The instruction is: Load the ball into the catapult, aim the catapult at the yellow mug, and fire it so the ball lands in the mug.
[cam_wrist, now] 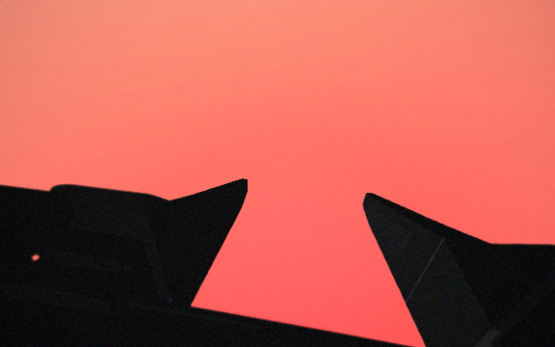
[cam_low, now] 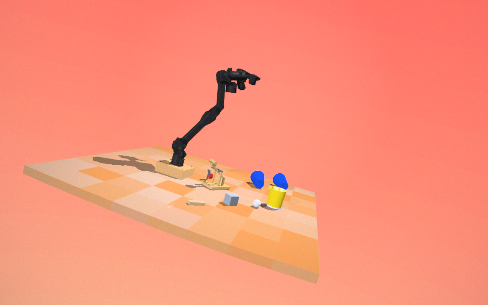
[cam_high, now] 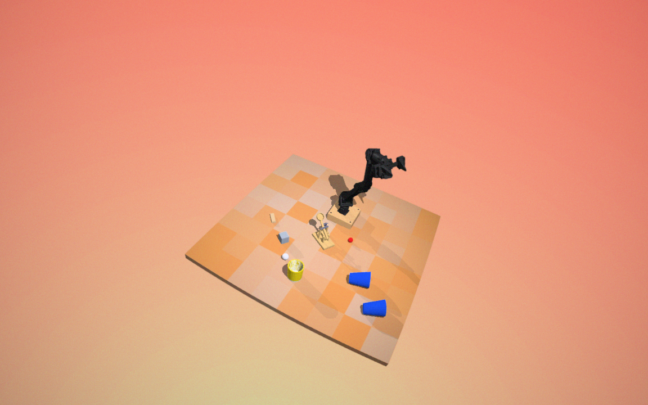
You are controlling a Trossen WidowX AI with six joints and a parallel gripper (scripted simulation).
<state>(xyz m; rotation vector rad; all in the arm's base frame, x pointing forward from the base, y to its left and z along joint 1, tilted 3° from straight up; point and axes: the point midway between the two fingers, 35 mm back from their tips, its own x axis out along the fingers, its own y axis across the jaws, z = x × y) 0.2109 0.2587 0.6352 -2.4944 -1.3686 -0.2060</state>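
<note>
Right now my gripper tip is 20 mm short of the catapult frame, 320 mm to the left of it and 600 mm above it. Round my gripper tip: yellow mug: 360 mm ahead, 290 mm to the right, 650 mm below; wooden catapult: 10 mm behind, 330 mm to the right, 600 mm below; red ball: 70 mm behind, 160 mm to the right, 660 mm below.
</note>
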